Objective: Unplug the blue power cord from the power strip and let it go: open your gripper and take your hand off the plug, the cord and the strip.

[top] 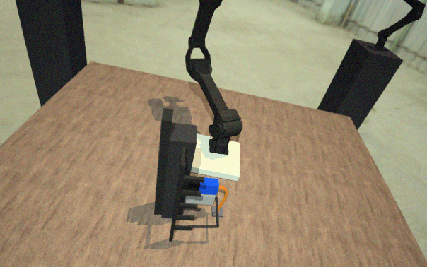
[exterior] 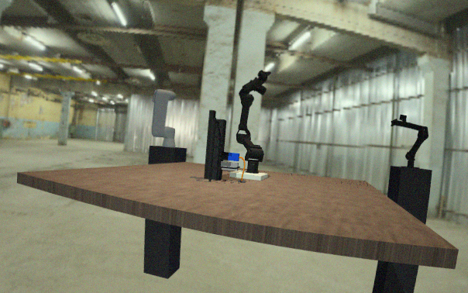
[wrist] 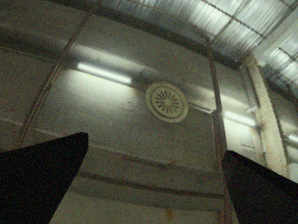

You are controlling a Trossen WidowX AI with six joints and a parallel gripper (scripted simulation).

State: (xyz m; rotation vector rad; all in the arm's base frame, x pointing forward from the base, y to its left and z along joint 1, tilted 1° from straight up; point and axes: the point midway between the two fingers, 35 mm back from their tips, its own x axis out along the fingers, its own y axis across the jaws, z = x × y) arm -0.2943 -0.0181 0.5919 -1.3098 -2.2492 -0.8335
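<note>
Now: the blue plug 56 cm ahead of my gripper tip, 52 cm below it and 8 cm to the right of it.
</note>
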